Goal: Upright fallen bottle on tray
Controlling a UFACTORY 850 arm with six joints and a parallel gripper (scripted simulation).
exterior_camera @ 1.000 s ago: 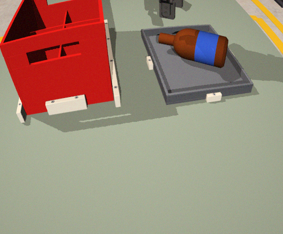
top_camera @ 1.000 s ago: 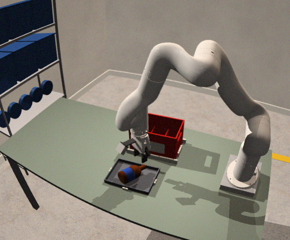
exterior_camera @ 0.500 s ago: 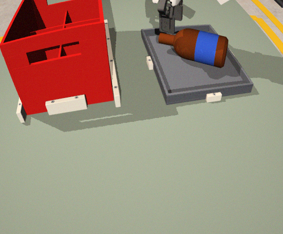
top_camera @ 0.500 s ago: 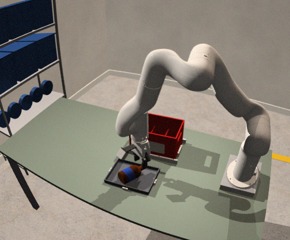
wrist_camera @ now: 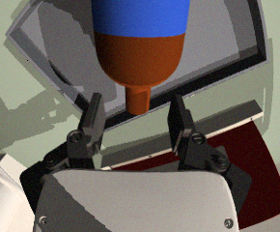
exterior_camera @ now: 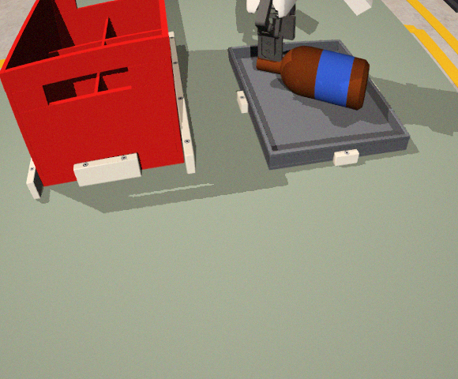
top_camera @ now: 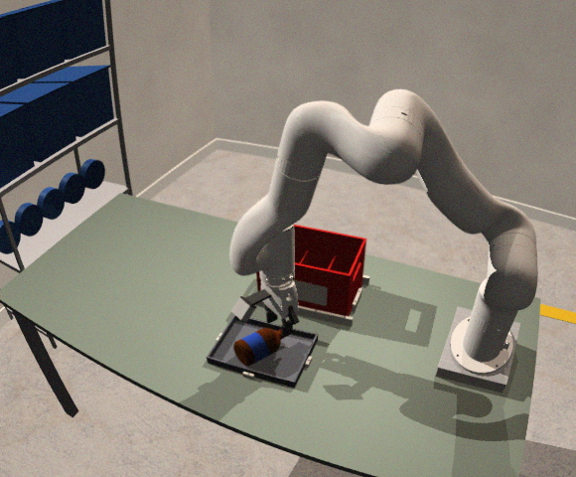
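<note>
My hand is 4 cm to the right of the bottle, 4 cm above it and 2 cm short of it. The rest, counted from my hand: grey tray: 7 cm below, 5 cm to the left, 3 cm ahead; then red crate: 24 cm to the right, 2 cm ahead.
</note>
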